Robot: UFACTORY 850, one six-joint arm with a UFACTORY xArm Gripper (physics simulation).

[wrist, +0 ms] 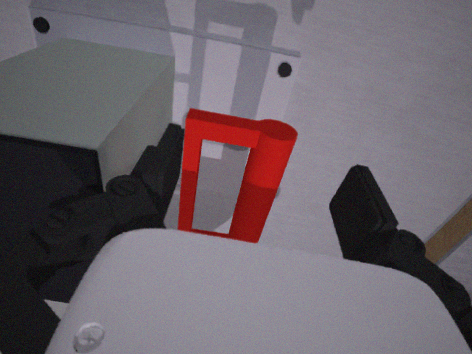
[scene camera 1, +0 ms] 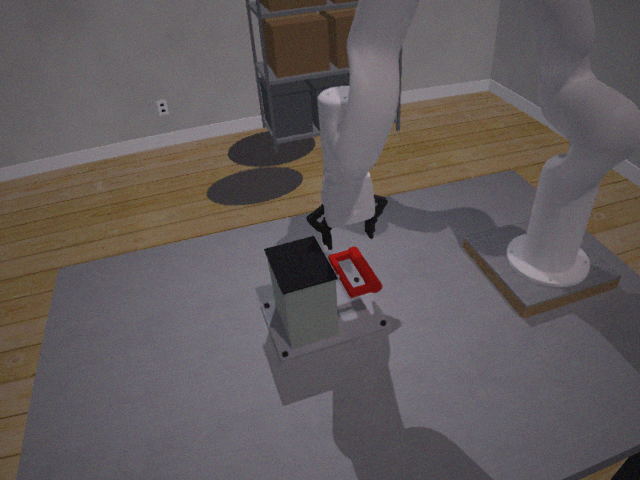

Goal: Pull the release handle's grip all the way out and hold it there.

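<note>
A red rectangular release handle (scene camera 1: 368,270) (wrist: 265,185) stands out from the side of a pale green box (scene camera 1: 310,315) (wrist: 85,95) with a black top. Its thick round grip bar is on the side away from the box. My gripper (scene camera 1: 351,242) (wrist: 263,168) is open and empty. In the scene view the fingers hang above and behind the handle. In the wrist view the handle shows between the two fingers, nearer the left finger, which is beside the box. The near end of the handle is partly hidden by the gripper body in the wrist view.
The box stands on a light base plate (scene camera 1: 315,345) (wrist: 287,92) with dark bolts, on a grey table top (scene camera 1: 155,361). The robot's base stands on a wood-edged board (scene camera 1: 568,304) at the right. A shelf rack (scene camera 1: 263,103) with boxes stands behind the table.
</note>
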